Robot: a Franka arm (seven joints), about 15 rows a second.
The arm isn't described. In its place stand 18 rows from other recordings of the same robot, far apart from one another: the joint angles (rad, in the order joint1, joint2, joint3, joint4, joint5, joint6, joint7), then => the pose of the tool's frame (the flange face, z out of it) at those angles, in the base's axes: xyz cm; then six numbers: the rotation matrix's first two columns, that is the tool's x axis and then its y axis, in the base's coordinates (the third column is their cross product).
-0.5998, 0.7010, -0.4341, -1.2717, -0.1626, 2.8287, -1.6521 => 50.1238 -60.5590 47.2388 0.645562 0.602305 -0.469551 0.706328 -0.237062 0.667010
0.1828, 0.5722, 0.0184, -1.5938, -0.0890, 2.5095, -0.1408 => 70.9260 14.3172 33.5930 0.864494 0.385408 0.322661 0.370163 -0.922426 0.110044
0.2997, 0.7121, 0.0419, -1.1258, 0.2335, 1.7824, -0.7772 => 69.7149 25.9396 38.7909 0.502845 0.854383 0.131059 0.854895 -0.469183 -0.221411
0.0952, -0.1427, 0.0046, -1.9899, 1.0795, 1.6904, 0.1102 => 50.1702 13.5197 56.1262 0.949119 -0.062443 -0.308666 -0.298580 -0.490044 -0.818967
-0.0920, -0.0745, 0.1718, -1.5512, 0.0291, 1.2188, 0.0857 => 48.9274 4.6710 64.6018 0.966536 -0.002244 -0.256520 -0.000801 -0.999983 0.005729
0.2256, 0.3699, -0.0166, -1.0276, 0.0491, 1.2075, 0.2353 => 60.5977 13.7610 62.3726 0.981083 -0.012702 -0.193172 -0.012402 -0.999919 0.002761
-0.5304, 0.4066, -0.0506, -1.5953, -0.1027, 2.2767, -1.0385 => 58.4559 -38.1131 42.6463 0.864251 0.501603 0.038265 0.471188 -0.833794 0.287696
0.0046, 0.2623, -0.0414, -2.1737, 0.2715, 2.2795, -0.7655 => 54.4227 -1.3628 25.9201 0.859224 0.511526 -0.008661 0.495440 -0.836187 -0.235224
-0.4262, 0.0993, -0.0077, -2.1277, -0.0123, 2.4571, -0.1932 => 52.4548 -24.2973 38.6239 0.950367 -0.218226 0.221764 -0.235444 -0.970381 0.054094
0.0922, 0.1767, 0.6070, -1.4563, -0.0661, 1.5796, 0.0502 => 48.2862 35.6799 59.3459 0.799171 0.600630 -0.023869 0.599836 -0.799434 -0.033205
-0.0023, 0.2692, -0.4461, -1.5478, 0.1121, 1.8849, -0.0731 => 59.9185 -24.5357 51.5986 0.922765 -0.373764 0.093835 -0.376482 -0.926340 0.012490
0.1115, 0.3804, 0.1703, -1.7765, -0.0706, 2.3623, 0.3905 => 64.3984 17.4866 36.8545 0.977208 -0.088831 0.192803 -0.073840 -0.993759 -0.083608
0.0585, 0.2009, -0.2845, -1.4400, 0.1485, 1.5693, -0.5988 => 60.2672 -10.5048 57.3287 0.931613 0.363451 -0.000638 0.361103 -0.925792 -0.111866
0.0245, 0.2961, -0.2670, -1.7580, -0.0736, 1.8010, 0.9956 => 59.0820 -14.1317 38.6699 0.350552 -0.936461 -0.012427 -0.897776 -0.339789 0.280253
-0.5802, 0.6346, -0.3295, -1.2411, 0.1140, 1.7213, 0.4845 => 48.9466 -52.0295 39.8703 0.194412 -0.978405 -0.070198 -0.970529 -0.202248 0.131029
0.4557, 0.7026, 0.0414, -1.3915, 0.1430, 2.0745, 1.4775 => 63.8597 34.7898 29.2672 0.482206 -0.862841 -0.151602 -0.872036 -0.489313 0.011201
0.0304, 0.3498, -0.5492, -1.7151, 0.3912, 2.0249, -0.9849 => 58.6312 -27.2316 41.1389 0.939190 0.309427 0.148918 0.324331 -0.941785 -0.088606
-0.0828, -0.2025, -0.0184, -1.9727, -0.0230, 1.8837, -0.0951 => 50.6710 -5.3862 56.7586 0.993834 0.001544 0.110868 -0.001738 -0.999563 0.029504
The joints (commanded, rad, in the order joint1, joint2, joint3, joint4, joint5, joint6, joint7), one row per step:
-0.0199, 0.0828, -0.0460, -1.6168, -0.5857, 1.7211, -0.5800
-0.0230, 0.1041, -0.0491, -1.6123, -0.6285, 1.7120, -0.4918
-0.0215, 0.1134, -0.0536, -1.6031, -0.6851, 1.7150, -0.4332
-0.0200, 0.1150, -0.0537, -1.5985, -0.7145, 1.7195, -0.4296
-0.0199, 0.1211, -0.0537, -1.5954, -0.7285, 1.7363, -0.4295
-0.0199, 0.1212, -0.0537, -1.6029, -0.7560, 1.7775, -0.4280
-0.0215, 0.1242, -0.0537, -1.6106, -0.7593, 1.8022, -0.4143
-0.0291, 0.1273, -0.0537, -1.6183, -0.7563, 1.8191, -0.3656
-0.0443, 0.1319, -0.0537, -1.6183, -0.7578, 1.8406, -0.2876
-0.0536, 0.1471, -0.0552, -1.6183, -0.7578, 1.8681, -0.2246
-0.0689, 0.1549, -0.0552, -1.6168, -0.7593, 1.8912, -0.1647
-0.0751, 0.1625, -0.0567, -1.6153, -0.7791, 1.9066, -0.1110
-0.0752, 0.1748, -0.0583, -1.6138, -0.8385, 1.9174, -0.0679
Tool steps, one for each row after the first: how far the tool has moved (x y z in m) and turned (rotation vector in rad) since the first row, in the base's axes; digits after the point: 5 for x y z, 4 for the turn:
0.00406, -0.00744, -0.00877, -0.0432, -0.0230, -0.0780
0.00709, -0.01318, -0.00641, -0.1000, -0.0582, -0.1174
0.00848, -0.01419, -0.00310, -0.1286, -0.0667, -0.1112
0.01203, -0.01410, -0.00334, -0.1409, -0.0770, -0.0982
0.01605, -0.01323, -0.00279, -0.1632, -0.1021, -0.0682
0.01872, -0.01273, -0.00660, -0.1629, -0.1189, -0.0638
0.01990, -0.01600, -0.01135, -0.1561, -0.1508, -0.0992
0.02152, -0.02389, -0.01267, -0.1522, -0.2098, -0.1619
0.02658, -0.02871, -0.02019, -0.1458, -0.2537, -0.2043
0.02891, -0.03671, -0.02266, -0.1412, -0.3009, -0.2517
0.03134, -0.04149, -0.02461, -0.1545, -0.3394, -0.2845
0.03531, -0.04484, -0.02786, -0.2052, -0.3656, -0.2889

